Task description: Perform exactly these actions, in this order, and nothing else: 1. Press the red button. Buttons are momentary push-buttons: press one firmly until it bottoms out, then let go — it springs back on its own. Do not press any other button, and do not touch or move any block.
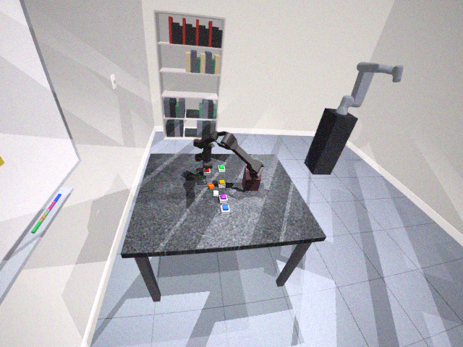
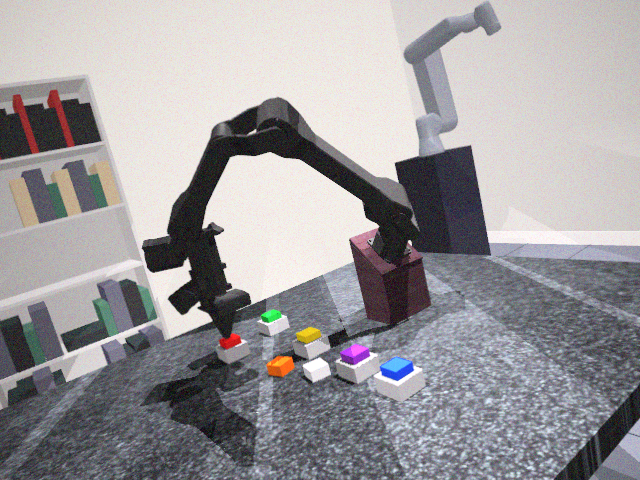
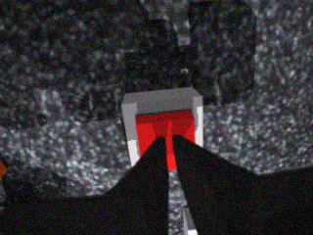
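Right now my gripper tip is 10 mm above the red button. Also, from my gripper tip: orange block 150 mm to the left, 30 mm below, 30 mm behind; yellow button 140 mm to the left, 100 mm behind, 10 mm below; green button 120 mm behind, 40 mm to the right, 10 mm below.
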